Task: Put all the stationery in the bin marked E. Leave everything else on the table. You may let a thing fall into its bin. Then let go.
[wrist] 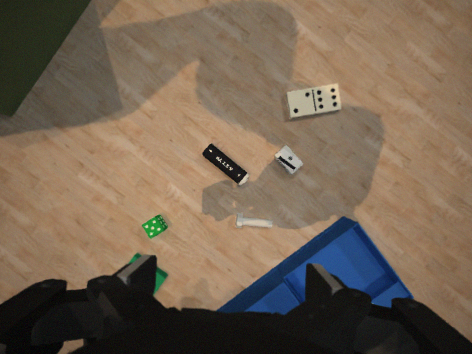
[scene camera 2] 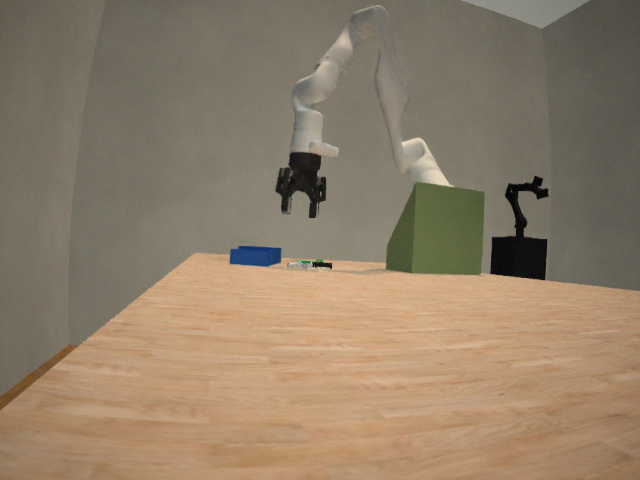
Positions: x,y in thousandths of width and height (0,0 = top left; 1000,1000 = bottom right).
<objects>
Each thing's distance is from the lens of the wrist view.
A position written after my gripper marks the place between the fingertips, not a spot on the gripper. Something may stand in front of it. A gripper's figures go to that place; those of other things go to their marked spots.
my gripper (wrist: 488,781): 0.16 m
blue bin (wrist: 730,705): 0.29 m
black AA battery (wrist: 465,451): 0.26 m
cream domino (wrist: 685,281): 0.28 m
The marked spots on the blue bin and the black AA battery are 0.15 m apart.
</objects>
